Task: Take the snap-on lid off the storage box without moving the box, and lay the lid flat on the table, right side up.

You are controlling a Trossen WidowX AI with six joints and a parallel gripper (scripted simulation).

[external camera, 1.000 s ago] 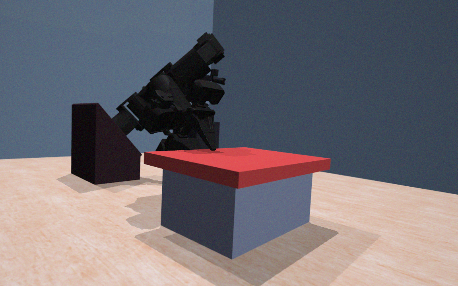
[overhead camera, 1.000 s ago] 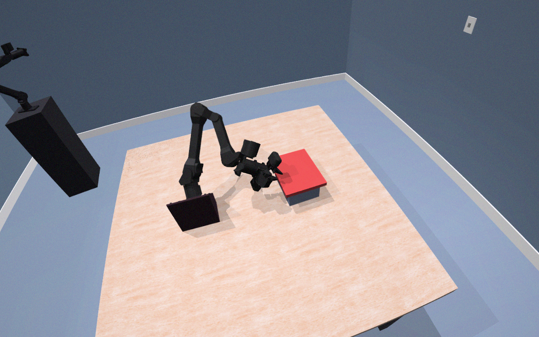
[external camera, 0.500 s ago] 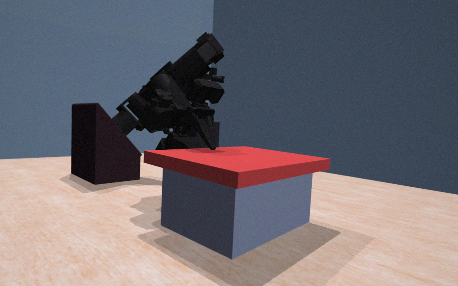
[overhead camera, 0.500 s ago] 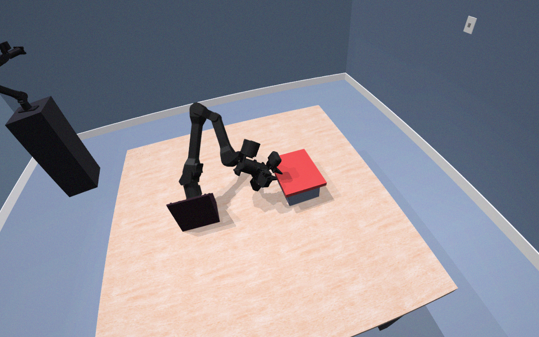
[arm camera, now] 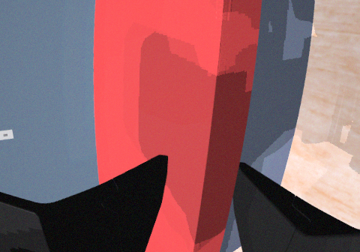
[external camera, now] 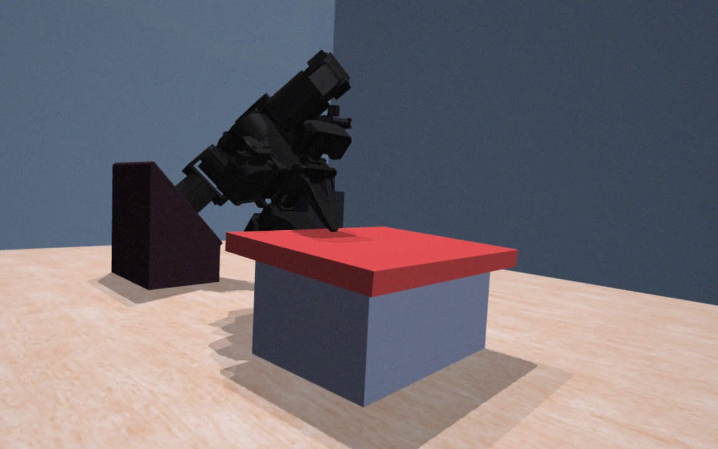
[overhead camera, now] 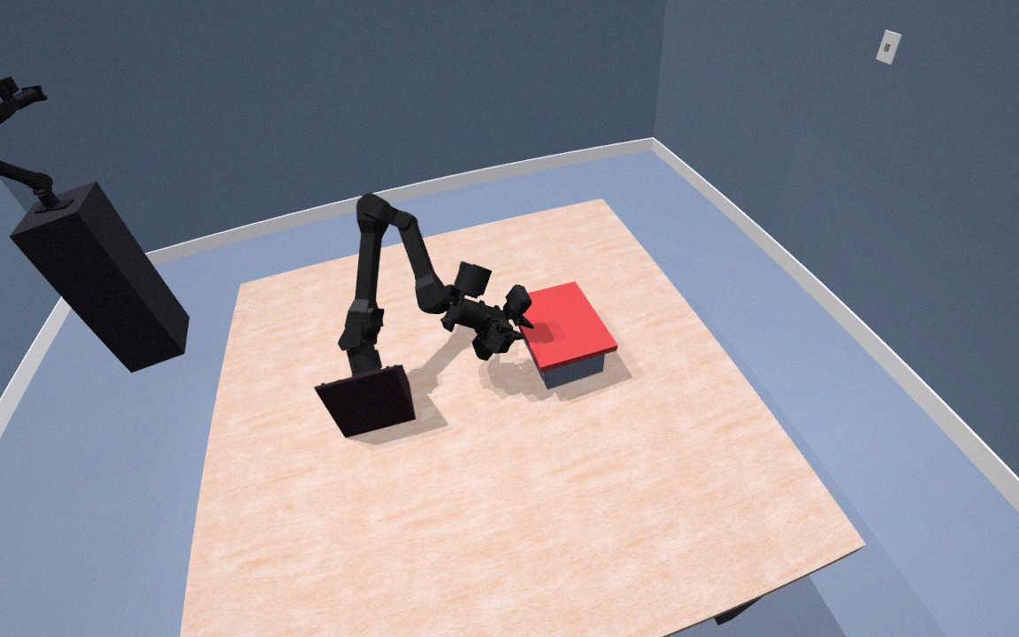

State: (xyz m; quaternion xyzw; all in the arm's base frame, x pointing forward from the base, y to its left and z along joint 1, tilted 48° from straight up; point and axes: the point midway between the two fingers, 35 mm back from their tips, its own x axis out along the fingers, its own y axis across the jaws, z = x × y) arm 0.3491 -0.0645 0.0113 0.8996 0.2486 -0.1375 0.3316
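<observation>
My gripper tip is 80 mm short of the red lid and 10 mm to the left of it. Round my gripper tip: grey-blue storage box: 80 mm ahead, 10 mm to the right, 50 mm below.
</observation>
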